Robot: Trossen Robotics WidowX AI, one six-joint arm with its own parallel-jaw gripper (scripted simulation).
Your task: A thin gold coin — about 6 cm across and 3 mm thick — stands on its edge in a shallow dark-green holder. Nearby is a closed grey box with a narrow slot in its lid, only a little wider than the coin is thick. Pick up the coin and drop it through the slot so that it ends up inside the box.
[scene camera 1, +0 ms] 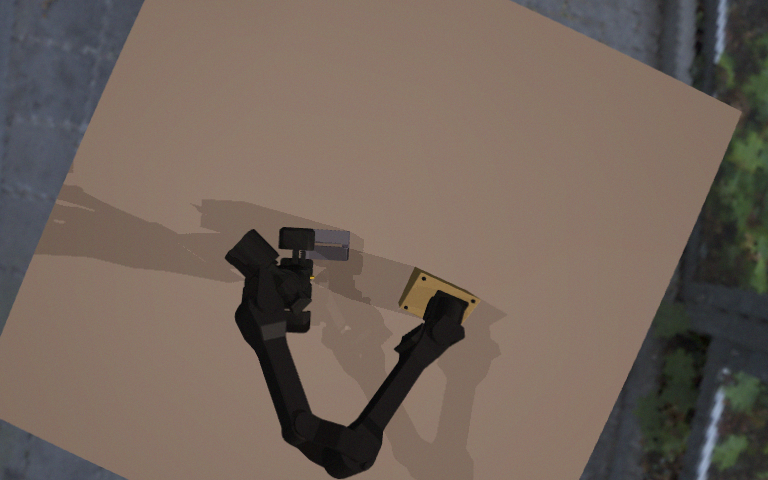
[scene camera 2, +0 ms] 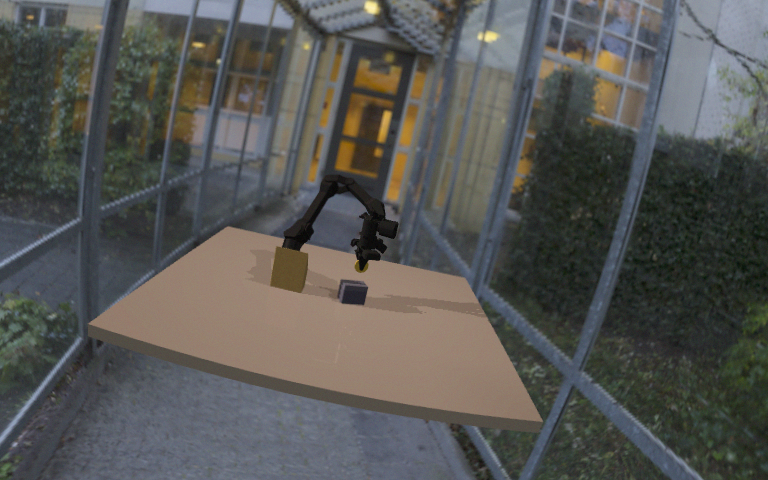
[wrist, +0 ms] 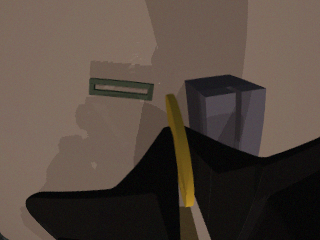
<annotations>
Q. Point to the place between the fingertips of the gripper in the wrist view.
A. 173, 133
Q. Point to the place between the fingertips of the gripper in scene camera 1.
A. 301, 275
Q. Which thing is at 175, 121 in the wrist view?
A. A gold coin.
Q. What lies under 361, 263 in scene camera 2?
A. The gripper.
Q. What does the gripper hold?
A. A gold coin.
</annotations>
